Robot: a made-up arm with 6 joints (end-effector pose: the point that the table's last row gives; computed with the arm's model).
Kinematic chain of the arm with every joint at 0, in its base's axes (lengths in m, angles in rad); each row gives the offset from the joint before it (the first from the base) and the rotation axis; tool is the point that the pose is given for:
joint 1: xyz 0 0 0.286 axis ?
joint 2: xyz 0 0 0 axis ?
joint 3: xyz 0 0 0.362 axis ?
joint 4: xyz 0 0 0 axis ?
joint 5: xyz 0.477 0 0 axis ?
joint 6: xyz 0 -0.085 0 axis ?
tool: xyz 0 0 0
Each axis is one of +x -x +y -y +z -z.
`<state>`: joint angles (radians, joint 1 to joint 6).
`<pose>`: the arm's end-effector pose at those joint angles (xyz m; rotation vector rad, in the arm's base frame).
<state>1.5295 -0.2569 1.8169 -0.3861 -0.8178 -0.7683</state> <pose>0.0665 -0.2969 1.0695 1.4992 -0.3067 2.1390</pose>
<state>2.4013 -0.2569 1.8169 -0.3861 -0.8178 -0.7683</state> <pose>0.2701 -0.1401 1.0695 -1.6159 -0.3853 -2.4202</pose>
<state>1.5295 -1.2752 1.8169 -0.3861 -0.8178 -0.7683</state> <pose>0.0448 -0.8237 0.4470 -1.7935 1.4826 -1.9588</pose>
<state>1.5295 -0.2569 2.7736 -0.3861 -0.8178 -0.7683</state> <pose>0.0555 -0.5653 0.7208 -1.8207 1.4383 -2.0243</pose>
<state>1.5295 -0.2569 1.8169 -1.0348 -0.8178 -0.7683</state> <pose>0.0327 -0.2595 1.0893 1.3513 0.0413 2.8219</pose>
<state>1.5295 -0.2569 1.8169 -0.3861 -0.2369 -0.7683</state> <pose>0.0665 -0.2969 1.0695 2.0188 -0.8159 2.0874</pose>
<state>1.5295 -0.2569 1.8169 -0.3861 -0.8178 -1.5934</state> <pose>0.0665 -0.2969 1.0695 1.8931 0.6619 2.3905</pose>
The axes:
joint 1: +z
joint 2: +y
joint 3: -y
joint 4: -x
joint 5: -y
joint 6: -x

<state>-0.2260 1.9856 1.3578 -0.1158 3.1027 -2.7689</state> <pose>0.6746 -0.2417 -0.1480 0.8196 -0.7449 2.5497</pose>
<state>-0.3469 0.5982 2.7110 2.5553 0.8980 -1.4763</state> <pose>-0.0535 0.0946 0.9695 -1.5984 -1.1473 -0.7276</pose>
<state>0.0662 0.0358 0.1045 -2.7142 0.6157 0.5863</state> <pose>0.4851 0.1097 0.6454 2.0624 0.0883 -0.6312</pose>
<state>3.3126 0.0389 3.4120 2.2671 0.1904 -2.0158</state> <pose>0.4382 0.0203 0.4748 2.8602 0.0563 -0.1488</pose>
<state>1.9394 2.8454 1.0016 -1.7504 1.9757 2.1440</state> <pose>0.0231 -0.1020 -0.4970 -2.3028 -0.5553 -0.3848</pose>
